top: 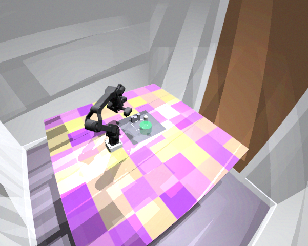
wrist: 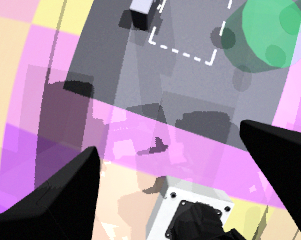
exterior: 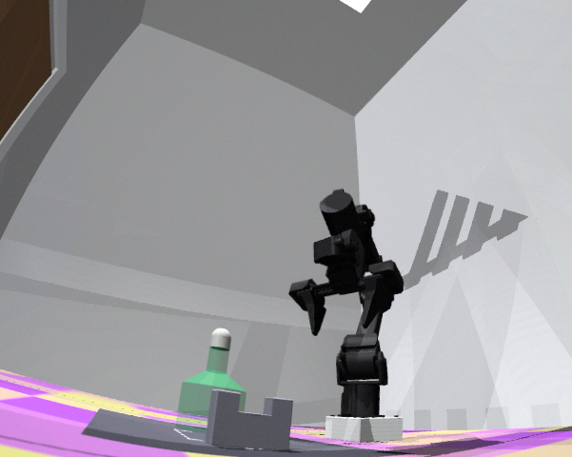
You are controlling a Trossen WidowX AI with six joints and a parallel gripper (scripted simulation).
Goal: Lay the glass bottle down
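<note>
Right now my gripper tip is 150 mm short of the green glass bottle, 100 mm to the left of it and 80 mm above it. Round my gripper tip: dark grey mat 150 mm ahead, 20 mm to the right, 170 mm below.
</note>
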